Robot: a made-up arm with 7 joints.
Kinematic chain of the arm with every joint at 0, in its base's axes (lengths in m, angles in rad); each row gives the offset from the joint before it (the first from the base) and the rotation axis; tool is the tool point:
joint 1: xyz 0 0 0.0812 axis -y
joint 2: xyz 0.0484 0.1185 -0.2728 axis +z
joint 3: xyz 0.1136 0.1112 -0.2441 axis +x
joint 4: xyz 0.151 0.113 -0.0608 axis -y
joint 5: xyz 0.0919 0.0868 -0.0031 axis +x
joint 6: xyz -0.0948 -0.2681 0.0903 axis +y
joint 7: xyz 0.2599 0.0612 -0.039 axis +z
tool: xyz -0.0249 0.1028 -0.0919
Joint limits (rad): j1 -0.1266..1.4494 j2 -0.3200..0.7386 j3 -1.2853..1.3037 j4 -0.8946..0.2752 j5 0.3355..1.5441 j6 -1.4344..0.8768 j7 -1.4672..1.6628
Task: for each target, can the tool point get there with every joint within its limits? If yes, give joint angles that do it. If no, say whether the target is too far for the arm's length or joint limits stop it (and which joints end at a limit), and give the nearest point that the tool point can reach.
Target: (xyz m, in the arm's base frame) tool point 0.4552 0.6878 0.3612
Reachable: yes | joints 1.3000 0.3996 1.0635 0.1064 1.2827 0.2288 -0.6291
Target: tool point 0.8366 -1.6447 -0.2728
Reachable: no: too far | nearest point 0.7018 -0.2999 -0.2158 | short by 1.353 m
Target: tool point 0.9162 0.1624 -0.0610
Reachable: yes | joints 0.7103 0.0422 -1.0332 -0.1508 0.8821 -0.2160 -0.4820
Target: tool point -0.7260 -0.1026 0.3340
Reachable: no: joint limits stop it (at a limit: joint 1, joint 2, joint 3, joint 4, joint 5, joint 6, joint 7) | nearest point -0.2017 0.4619 -0.1702 | short by 0.921 m
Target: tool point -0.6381 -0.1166 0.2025
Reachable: no: joint limits stop it (at a limit: joint 1, joint 2, joint 3, joint 4, joint 5, joint 6, joint 7) | nearest point -0.2017 0.4619 -0.1702 | short by 0.815 m
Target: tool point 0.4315 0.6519 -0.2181
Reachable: yes | joints 0.2803 0.2210 1.0131 0.0010 0.9876 0.6036 -0.1453
